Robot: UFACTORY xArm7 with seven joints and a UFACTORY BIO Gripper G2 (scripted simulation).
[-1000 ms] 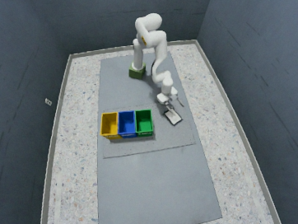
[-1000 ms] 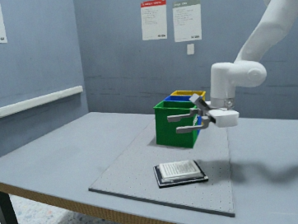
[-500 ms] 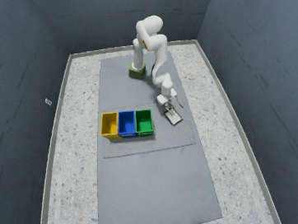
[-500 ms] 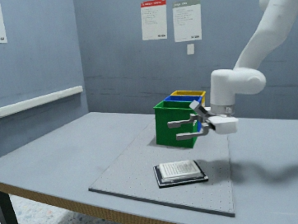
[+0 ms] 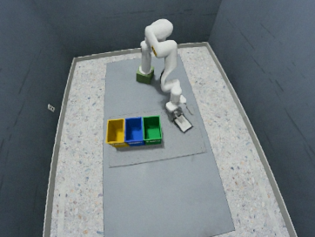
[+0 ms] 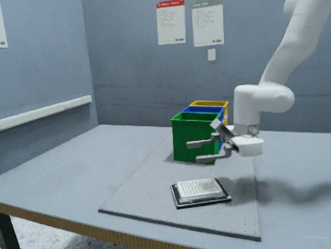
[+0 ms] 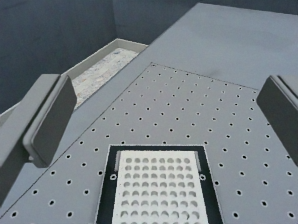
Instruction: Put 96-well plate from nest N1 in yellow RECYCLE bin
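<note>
Now: the white 96-well plate 12 cm below my hand. From my hand the other things lie so: black plate nest: 14 cm below; blue bin: 9 cm ahead, 40 cm to the right, 6 cm below; green bin: 8 cm ahead, 27 cm to the right, 6 cm below.
</note>
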